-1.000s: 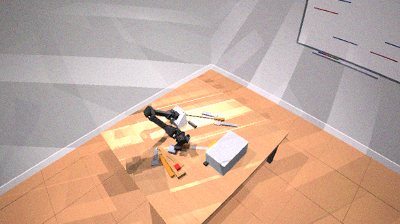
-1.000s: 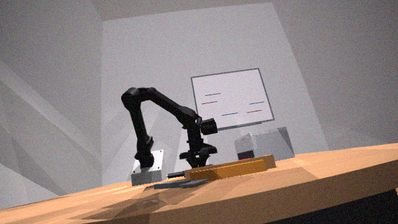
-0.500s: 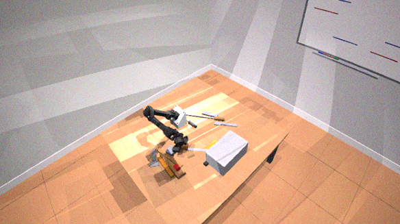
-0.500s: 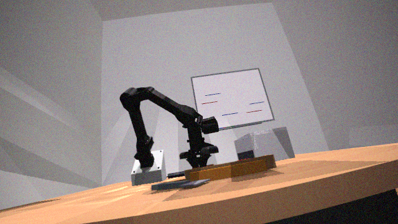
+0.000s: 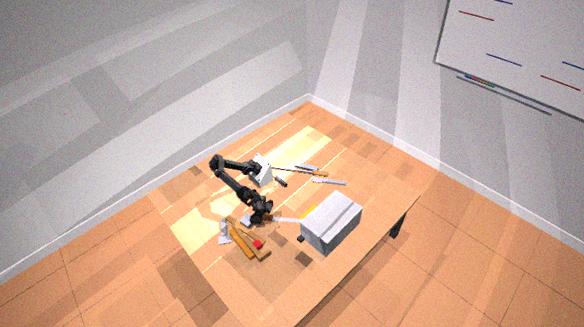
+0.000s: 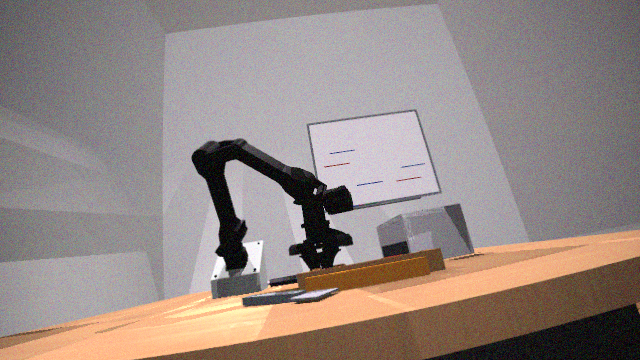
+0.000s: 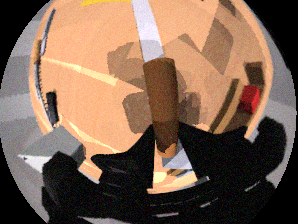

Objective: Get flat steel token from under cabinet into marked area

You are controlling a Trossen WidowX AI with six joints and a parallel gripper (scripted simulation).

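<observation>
The grey block lies 7 cm to the right of my gripper tip, 2 cm behind it and 1 cm above it. From my gripper tip the other things lie so: orange bar 19 cm to the right, 8 cm ahead, 1 cm above; thin wooden stick 12 cm to the right, 1 cm ahead; red block 15 cm ahead, 13 cm to the right, 1 cm above.
</observation>
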